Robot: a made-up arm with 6 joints.
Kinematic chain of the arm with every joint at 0, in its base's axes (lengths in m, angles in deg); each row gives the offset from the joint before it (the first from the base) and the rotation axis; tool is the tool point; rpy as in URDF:
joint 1: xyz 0 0 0.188 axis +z
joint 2: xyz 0 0 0 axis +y
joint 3: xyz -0.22 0 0.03 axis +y
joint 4: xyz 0.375 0 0.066 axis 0.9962 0 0.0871
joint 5: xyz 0 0 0 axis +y
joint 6: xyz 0.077 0 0.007 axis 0.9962 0 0.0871
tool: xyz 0 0 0 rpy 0 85 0
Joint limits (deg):
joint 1: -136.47..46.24
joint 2: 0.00..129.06
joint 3: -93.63..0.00
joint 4: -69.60..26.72
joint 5: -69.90..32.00
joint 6: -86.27..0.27
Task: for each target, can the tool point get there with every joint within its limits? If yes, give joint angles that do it. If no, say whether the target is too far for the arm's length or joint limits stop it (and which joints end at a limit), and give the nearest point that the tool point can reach.
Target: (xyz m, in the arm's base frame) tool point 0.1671 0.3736 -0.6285
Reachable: no: too far | nearest point 0.1707 0.2028 -0.1046 | short by 0.551 m
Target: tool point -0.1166 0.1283 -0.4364
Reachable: no: joint limits stop it (at a limit: joint 1, joint 2, joint 4) | nearest point 0.0318 0.0750 -0.1042 | short by 0.368 m
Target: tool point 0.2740 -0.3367 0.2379
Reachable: yes | joints -50.88 84.75 -53.50 -12.02 -0.12 -63.97
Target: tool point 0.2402 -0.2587 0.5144
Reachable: yes | joints -48.38 62.06 -61.64 -8.69 -40.93 -41.81
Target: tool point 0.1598 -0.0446 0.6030
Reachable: yes | joints -27.01 28.46 -54.08 -41.51 -39.68 -68.75
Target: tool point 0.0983 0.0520 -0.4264
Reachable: no: joint limits stop it (at a limit: joint 2) | nearest point 0.1164 0.0616 -0.1172 | short by 0.310 m
